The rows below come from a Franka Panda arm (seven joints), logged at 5 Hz.
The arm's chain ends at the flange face. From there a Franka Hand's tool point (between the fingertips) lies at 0.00 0.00 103.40 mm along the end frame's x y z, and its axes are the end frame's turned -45 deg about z.
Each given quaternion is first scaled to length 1.
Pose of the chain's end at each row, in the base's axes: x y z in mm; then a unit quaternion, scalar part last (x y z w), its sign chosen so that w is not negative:
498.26 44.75 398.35 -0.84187 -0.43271 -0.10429 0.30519
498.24 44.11 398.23 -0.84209 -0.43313 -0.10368 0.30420
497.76 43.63 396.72 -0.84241 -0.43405 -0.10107 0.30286
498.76 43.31 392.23 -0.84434 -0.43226 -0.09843 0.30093
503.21 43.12 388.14 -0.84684 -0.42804 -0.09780 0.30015
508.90 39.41 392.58 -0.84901 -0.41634 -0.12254 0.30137
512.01 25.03 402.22 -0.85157 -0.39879 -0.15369 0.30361
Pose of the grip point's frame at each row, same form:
489.11 107.22 316.46 -0.61220 -0.72194 -0.21314 0.24205
489.05 106.37 316.19 -0.61224 -0.72241 -0.21220 0.24137
488.18 105.46 314.40 -0.61218 -0.72339 -0.20928 0.24113
489.05 104.65 309.56 -0.61465 -0.72247 -0.20610 0.24035
493.77 104.34 305.35 -0.61857 -0.71953 -0.20522 0.23987
504.47 102.87 311.07 -0.62506 -0.70955 -0.22854 0.23154
514.04 91.17 322.77 -0.63414 -0.69431 -0.25818 0.22168

